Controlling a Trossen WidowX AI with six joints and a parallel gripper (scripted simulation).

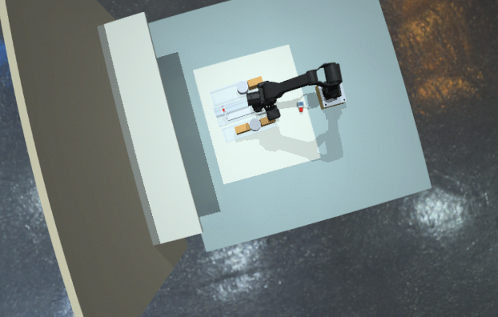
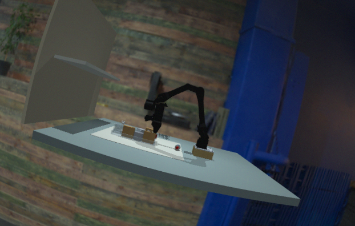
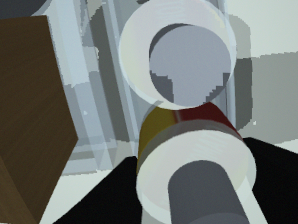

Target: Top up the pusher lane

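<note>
Right now my gripper tip is 16 cm short of the lane, 4 cm to the left of it and 3 cm above it. The rest, counted from my gripper tip: small jar 16 cm behind, 8 cm to the left, 3 cm below; shelf 51 cm ahead, 6 cm to the right, 32 cm above; red mark 22 cm ahead, 6 cm to the right, 2 cm above.
</note>
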